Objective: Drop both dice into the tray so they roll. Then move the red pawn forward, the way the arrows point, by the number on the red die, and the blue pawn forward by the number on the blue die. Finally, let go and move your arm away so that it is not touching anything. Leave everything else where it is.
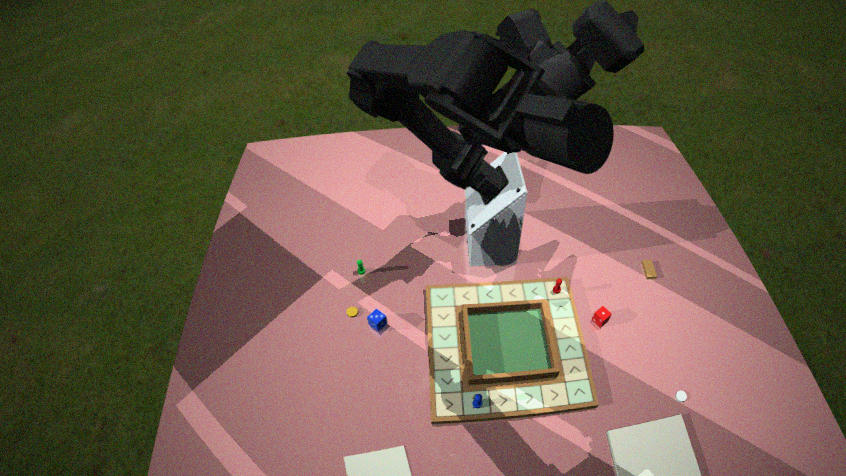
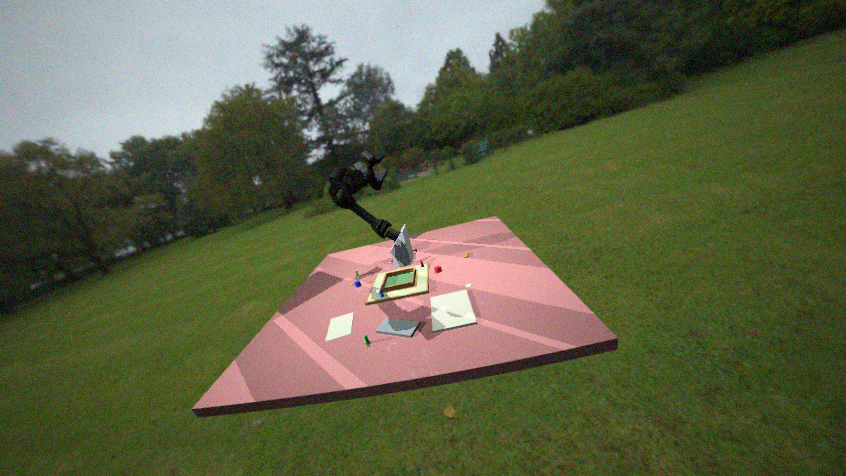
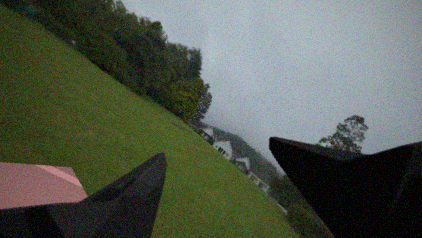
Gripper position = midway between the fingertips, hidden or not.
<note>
The gripper [image 1: 615,30] is open, holding nothing. Also in view: a green sunken tray [image 1: 501,342].
The gripper also shows in image 3 [image 3: 218,150].
</note>
